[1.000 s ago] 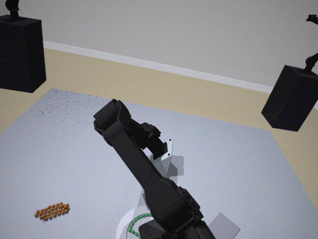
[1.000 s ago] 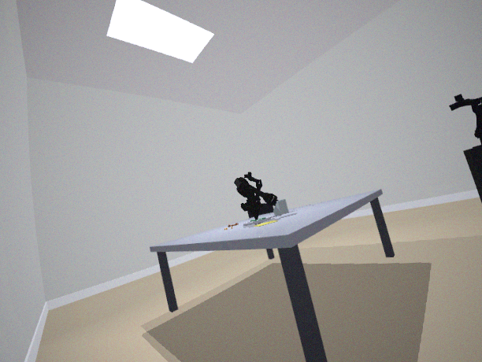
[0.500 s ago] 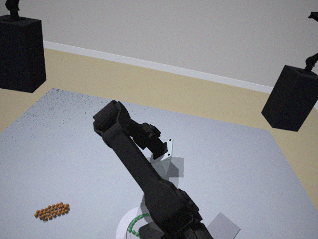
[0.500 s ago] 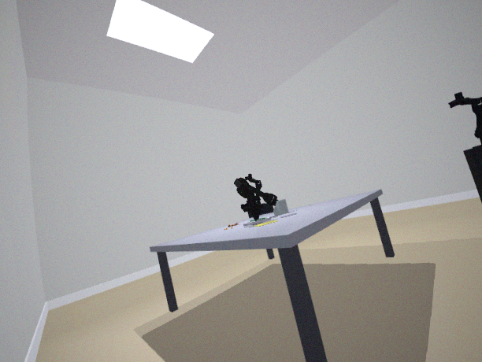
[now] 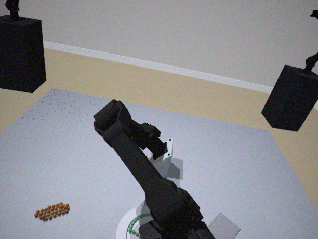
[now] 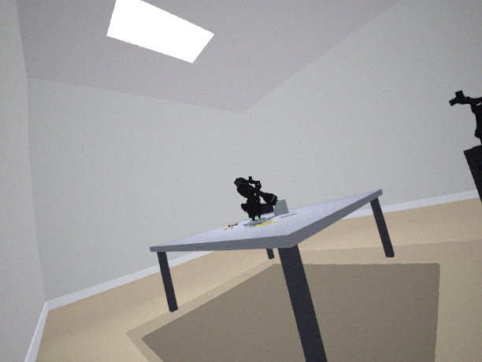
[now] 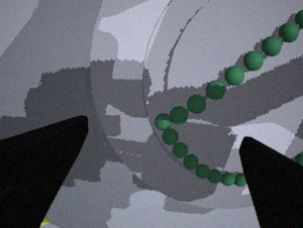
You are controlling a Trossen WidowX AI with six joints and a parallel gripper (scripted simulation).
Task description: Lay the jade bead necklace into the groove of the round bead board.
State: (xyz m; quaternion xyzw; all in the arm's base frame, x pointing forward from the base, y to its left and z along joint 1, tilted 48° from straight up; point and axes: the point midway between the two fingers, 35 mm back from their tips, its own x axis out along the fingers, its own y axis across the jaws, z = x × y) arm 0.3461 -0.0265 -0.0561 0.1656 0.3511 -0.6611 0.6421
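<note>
The round bead board lies 50 mm behind my gripper tip, 40 mm to the right of it and 10 mm below it. Also, from my gripper tip: yellow strip: 180 mm to the left, 150 mm ahead, 20 mm below; flat grey square: 190 mm to the left, 90 mm behind, 20 mm below.
</note>
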